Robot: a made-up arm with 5 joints.
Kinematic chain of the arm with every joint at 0, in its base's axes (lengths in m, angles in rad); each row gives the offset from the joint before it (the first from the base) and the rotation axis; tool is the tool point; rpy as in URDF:
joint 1: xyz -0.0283 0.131 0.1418 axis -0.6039 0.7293 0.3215
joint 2: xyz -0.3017 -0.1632 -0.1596 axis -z
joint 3: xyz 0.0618 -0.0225 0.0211 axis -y
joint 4: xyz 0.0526 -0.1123 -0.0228 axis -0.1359 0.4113 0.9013
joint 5: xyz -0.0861 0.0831 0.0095 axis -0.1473 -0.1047 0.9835
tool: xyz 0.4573 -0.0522 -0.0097 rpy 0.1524 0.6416 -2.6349
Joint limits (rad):
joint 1: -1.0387..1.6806
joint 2: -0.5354..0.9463
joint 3: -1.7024..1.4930
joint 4: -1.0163..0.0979
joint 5: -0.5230..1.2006
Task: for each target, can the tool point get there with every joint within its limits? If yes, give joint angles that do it. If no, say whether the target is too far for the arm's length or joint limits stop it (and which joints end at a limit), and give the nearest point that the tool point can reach.
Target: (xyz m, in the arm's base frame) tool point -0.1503 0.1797 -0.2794
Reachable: yes | joints 0.2099 -0.1064 -1.0476 -0.3074 1.0483
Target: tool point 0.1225 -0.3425 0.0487
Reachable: yes | joints 1.0897 -0.4111 -0.6067 -0.6667 -0.2361
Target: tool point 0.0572 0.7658 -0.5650
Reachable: no: joint limits stop it (at a limit: joint 2, joint 3, joint 5) | nearest point 0.0525 0.5343 -0.3501 | short by 0.316 m
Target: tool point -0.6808 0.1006 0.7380
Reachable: no: joint limits stop it (at a limit: joint 2, joint 3, joint 4) | nearest point -0.4519 -0.0713 0.5843 | short by 0.325 m
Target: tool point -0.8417 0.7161 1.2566
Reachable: no: too far | nearest point -0.2600 0.2451 0.5495 | short by 1.030 m
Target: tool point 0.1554 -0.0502 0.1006
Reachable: yes | joints -0.1580 -0.2302 0.2783 -0.0088 -0.0385
